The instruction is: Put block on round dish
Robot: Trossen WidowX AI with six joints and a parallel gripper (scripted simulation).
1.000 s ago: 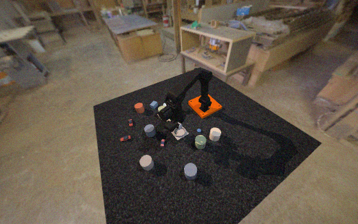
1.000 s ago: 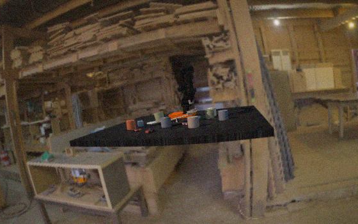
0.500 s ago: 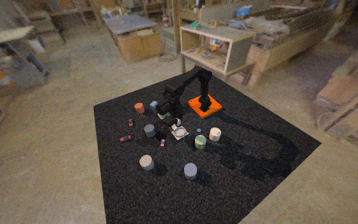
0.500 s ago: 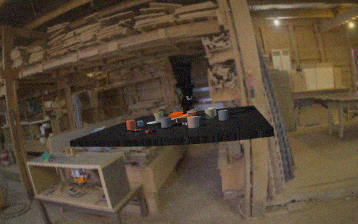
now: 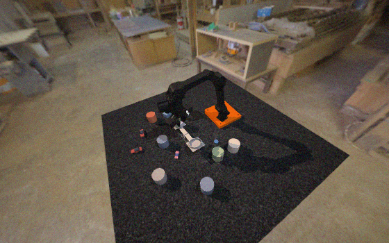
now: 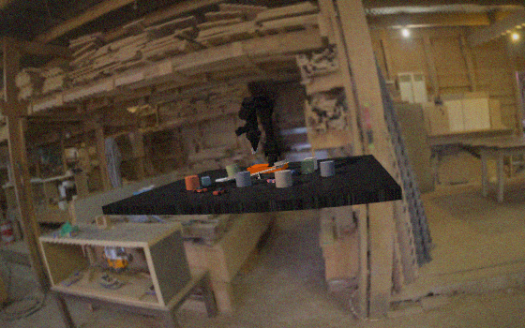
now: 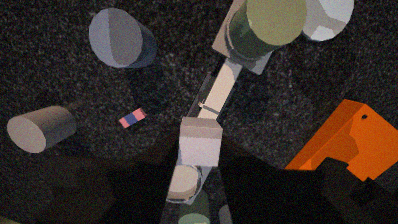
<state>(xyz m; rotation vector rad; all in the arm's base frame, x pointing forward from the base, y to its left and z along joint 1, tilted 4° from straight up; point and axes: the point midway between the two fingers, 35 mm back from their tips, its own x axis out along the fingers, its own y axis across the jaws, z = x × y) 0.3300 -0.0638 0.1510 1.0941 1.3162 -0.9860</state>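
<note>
Now: gripper tip 15 cm past the pale round dish, 22 cm to the left of it and 15 cm above it. Also, from my gripper tip: grey block right at my gripper tip; red-blue block 11 cm ahead, 8 cm to the left, 14 cm below; balance 2 cm behind, 11 cm below.
</note>
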